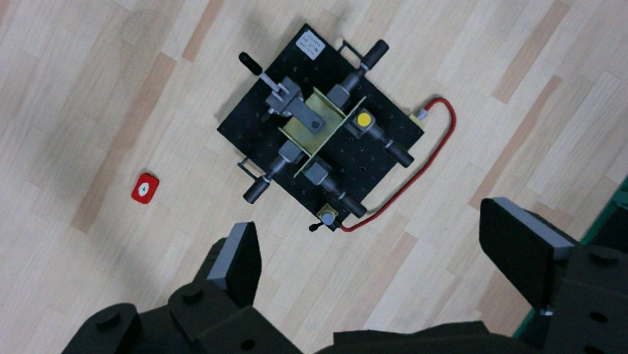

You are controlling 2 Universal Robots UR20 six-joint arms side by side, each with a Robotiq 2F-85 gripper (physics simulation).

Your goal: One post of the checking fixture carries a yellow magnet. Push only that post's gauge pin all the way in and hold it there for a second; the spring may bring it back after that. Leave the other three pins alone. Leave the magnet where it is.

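The checking fixture has a black perforated plate [350,172] lying turned on the table. A yellow magnet [364,119] sits on top of the right-hand post; that post's gauge pin [399,153] points outward to the lower right with a black knob. The other three gauge pins [375,55] [256,190] [353,205] stick out at the upper right, lower left and lower right. My left gripper [367,231] is open and empty, its fingers wide apart, above and towards the near corner of the fixture, touching none of the pins. My right gripper does not show.
An olive channel-shaped part [327,112] lies under a toggle clamp [287,97] on the fixture. A red cable [400,192] loops around the fixture's right side. A red block [145,188] with a white disc lies left on the wooden table [190,145]. A green-edged container [602,215] stands at the right.
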